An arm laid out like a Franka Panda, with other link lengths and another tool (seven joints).
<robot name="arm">
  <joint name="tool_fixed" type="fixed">
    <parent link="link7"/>
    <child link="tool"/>
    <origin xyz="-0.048 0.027 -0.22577" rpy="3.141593 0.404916 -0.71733"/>
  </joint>
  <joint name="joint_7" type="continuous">
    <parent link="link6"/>
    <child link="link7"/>
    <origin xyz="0.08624 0 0"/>
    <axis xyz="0 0 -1"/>
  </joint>
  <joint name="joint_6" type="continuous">
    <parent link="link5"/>
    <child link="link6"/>
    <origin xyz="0 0 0"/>
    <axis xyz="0 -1 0"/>
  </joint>
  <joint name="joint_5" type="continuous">
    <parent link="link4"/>
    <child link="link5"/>
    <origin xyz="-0.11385 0 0.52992"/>
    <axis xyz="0 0 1"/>
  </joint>
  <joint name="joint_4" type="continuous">
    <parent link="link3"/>
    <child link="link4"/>
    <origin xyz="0.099 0 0"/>
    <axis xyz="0 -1 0"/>
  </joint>
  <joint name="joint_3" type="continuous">
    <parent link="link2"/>
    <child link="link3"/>
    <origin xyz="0 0 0.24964"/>
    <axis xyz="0 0 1"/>
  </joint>
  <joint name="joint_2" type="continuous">
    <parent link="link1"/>
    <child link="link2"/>
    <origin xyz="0 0 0"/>
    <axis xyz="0 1 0"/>
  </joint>
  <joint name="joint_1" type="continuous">
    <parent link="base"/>
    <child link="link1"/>
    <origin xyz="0 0 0.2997"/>
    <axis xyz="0 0 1"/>
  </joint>
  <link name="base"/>
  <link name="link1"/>
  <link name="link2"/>
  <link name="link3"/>
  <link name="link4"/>
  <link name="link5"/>
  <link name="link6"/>
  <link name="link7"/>
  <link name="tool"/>
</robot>
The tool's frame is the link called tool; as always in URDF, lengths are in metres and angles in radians. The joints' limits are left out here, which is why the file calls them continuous.
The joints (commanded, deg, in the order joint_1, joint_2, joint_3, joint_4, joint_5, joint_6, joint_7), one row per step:
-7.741 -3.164 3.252 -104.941 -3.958 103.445 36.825
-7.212 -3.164 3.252 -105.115 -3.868 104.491 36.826
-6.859 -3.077 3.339 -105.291 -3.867 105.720 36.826
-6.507 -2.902 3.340 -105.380 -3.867 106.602 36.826
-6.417 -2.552 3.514 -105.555 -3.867 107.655 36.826
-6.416 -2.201 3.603 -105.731 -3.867 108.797 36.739
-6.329 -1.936 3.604 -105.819 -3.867 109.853 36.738
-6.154 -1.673 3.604 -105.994 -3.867 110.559 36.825
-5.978 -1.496 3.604 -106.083 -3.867 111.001 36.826
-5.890 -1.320 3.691 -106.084 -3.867 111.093 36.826
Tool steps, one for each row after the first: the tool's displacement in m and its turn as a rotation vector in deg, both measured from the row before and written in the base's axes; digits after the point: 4 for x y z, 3 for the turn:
0.0036 0.0067 -0.0005 0.038 -0.875 0.582
0.0042 0.0053 -0.0013 -0.044 -0.962 0.524
0.0032 0.0043 -0.0019 -0.013 -0.616 0.414
0.0035 0.0032 -0.0047 0.000 -0.526 0.336
0.0037 0.0011 -0.0046 -0.002 -0.608 0.254
0.0037 0.0011 -0.0027 -0.001 -0.702 0.160
0.0021 0.0022 -0.0041 0.025 -0.274 0.136
0.0013 0.0022 -0.0025 0.011 -0.176 0.204
0.0003 0.0022 -0.0021 0.014 0.085 0.181

